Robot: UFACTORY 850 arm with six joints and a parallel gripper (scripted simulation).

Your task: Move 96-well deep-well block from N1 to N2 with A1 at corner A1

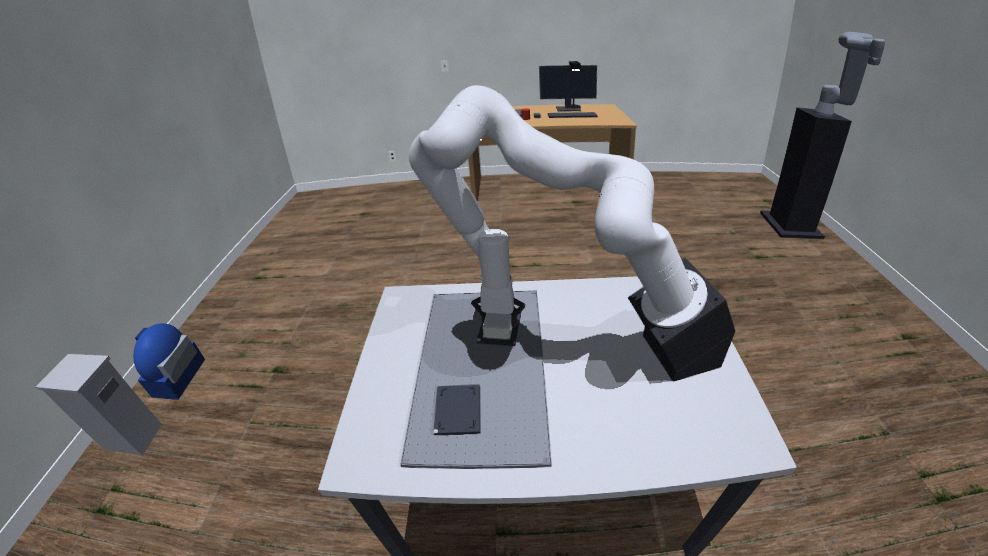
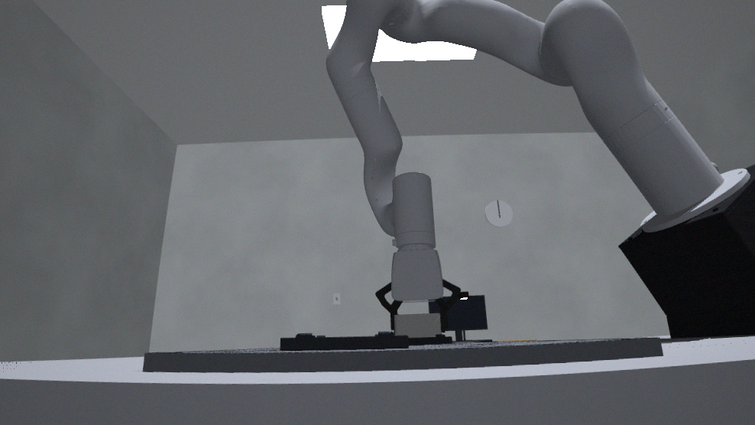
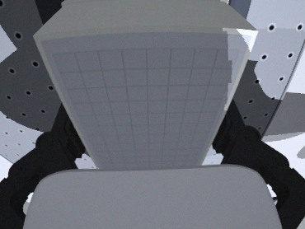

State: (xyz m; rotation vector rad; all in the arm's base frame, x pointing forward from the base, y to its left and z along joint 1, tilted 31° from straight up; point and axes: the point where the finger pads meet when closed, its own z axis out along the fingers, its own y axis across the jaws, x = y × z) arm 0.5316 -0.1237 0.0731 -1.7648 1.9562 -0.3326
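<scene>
The grey 96-well deep-well block lies right at my hand. From my hand the other things lie so: plate nest N1: 20 mm below; dark plate nest N2: 80 mm ahead, 340 mm to the left, 20 mm below.
</scene>
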